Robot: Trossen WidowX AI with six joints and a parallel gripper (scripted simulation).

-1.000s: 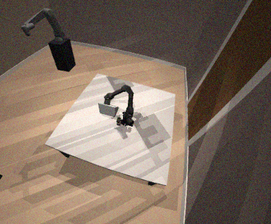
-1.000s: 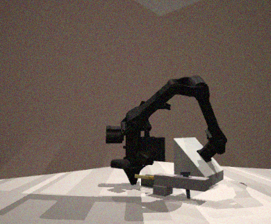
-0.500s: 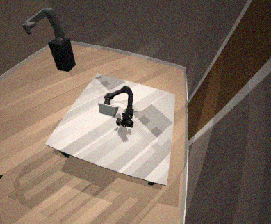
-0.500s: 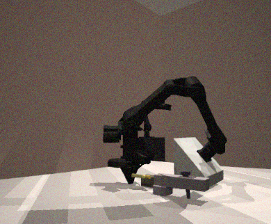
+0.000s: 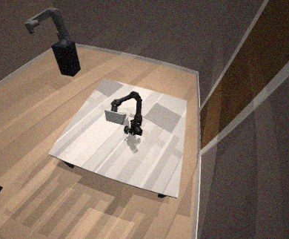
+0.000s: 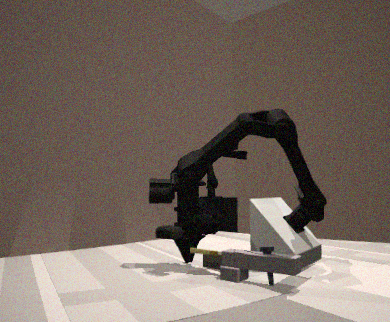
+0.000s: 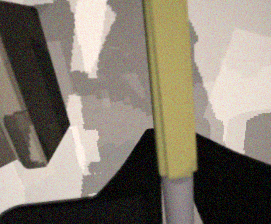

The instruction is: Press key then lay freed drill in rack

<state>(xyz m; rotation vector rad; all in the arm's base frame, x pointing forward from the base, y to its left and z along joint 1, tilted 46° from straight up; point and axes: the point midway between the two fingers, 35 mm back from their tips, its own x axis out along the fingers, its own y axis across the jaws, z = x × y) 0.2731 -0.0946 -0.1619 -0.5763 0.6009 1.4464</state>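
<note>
The drill is 40 mm to the left of my gripper tip and 30 mm above it. The rest, counted from my gripper tip: grey block: 200 mm to the left, 20 mm above, 10 mm ahead; dark key: 230 mm to the left, 30 mm above, 10 mm ahead.
</note>
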